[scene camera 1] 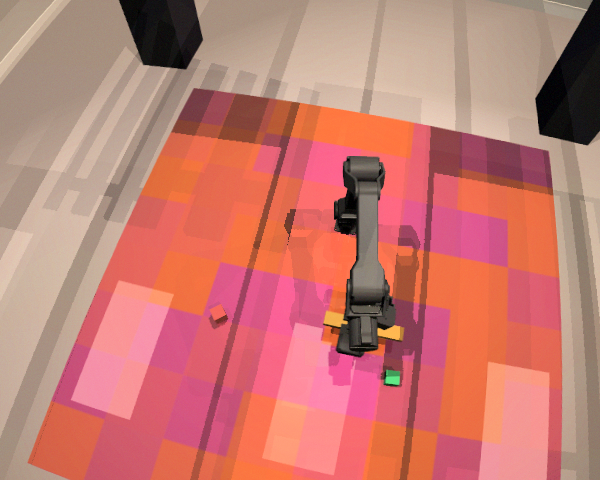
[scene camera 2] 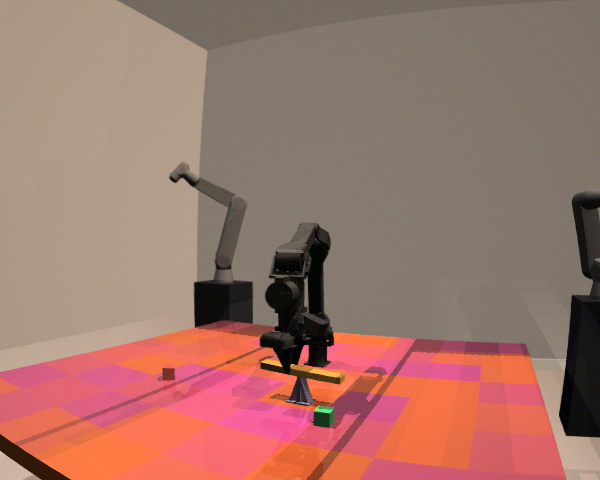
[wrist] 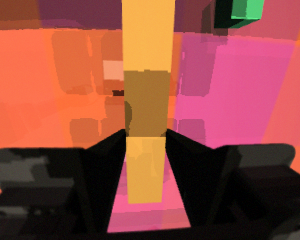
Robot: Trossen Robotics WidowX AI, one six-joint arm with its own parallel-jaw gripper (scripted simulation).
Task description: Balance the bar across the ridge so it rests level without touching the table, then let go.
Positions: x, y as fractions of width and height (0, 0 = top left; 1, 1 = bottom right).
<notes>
In view: the gripper (scene camera 2: 0.48, 0.77) and a yellow bar (scene camera 2: 0.54, 0.78).
The gripper also shows in scene camera 1 (scene camera 1: 0.59, 0.68) and in the wrist view (wrist: 0.48, 0.56).
</notes>
